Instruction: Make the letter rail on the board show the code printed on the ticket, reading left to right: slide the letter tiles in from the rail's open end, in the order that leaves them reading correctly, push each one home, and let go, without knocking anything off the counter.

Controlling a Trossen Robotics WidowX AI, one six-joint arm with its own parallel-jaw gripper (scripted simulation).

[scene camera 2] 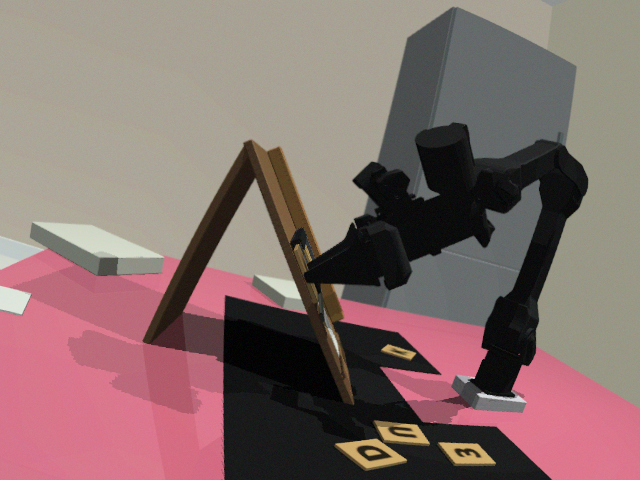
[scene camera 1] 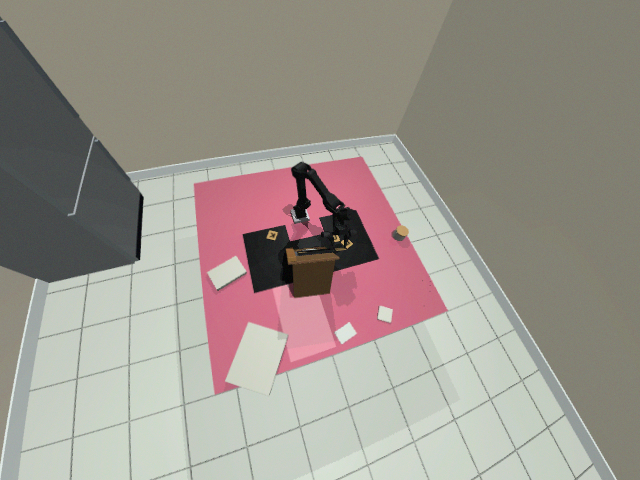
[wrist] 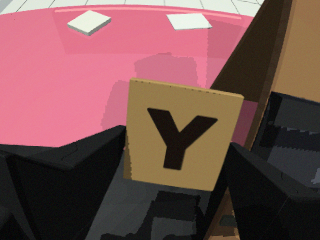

same spot on brown a-frame board: (wrist: 267,66) = (scene camera 2: 191,269)
